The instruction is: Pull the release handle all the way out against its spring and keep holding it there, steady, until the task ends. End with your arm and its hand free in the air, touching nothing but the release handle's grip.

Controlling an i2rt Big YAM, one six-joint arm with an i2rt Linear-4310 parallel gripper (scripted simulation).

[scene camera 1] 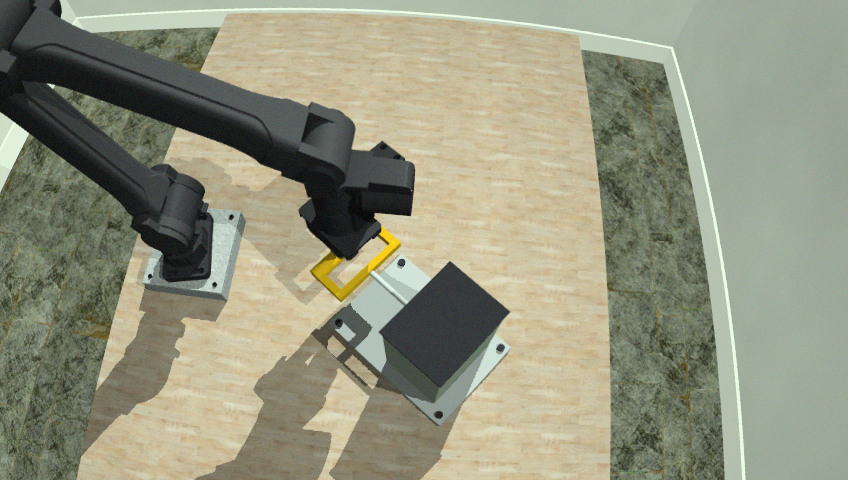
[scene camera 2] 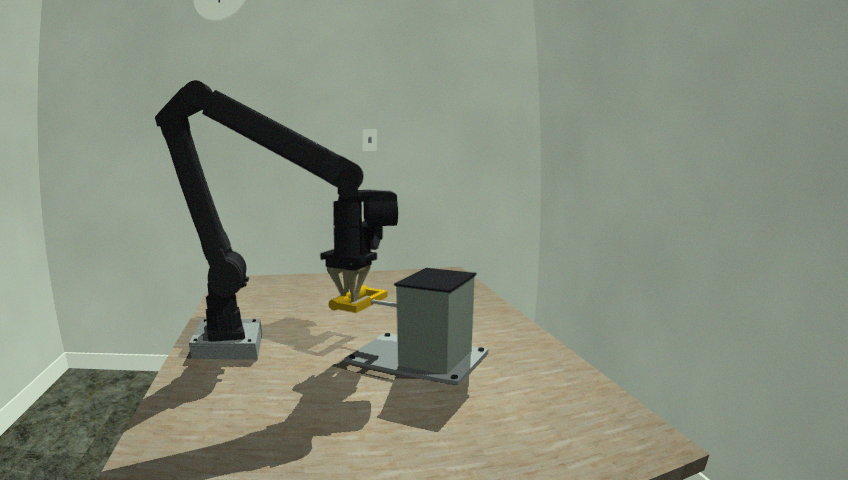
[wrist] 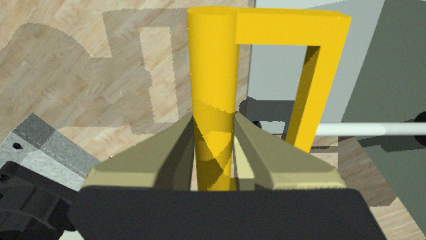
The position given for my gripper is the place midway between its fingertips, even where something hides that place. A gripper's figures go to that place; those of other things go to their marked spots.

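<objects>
Release handle grip (scene camera 1: 320, 271), 0.78 m from the lens. My gripper (scene camera 1: 346, 249), 0.80 m from the lens.
</objects>
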